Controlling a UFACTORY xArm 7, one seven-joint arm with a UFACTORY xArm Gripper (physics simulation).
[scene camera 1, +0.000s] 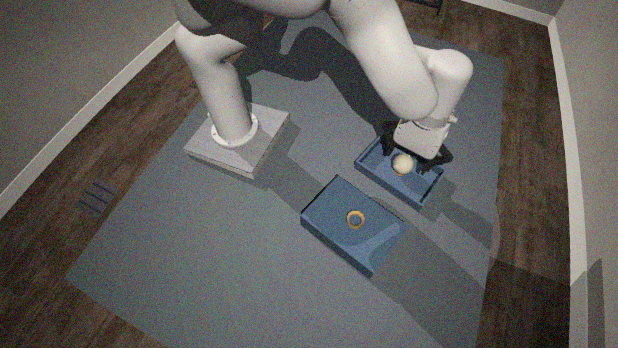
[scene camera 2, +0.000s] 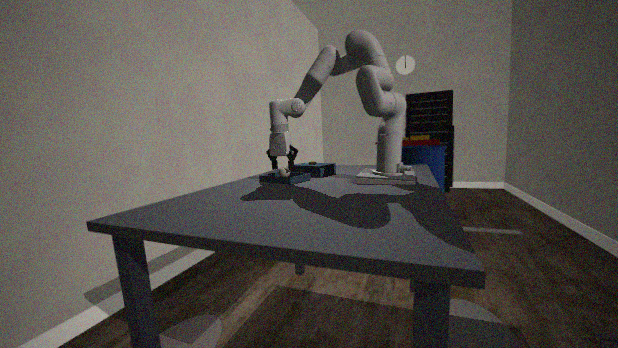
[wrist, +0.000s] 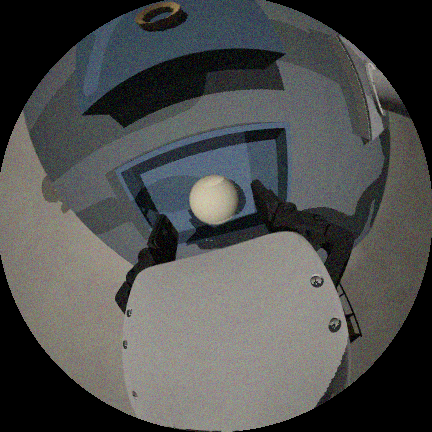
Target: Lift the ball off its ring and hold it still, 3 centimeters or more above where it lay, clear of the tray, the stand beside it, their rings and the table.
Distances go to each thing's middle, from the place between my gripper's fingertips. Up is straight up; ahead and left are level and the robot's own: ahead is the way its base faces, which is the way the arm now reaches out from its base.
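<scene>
The cream ball (wrist: 213,199) has my hand 10 mm past it and 10 mm above it. Then there is the blue stand (scene camera 1: 362,232), which, counted from my hand, is 20 mm below, 30 mm behind and 200 mm to the right. The blue tray (scene camera 1: 414,189) sits 10 mm behind my hand and 40 mm below it.
</scene>
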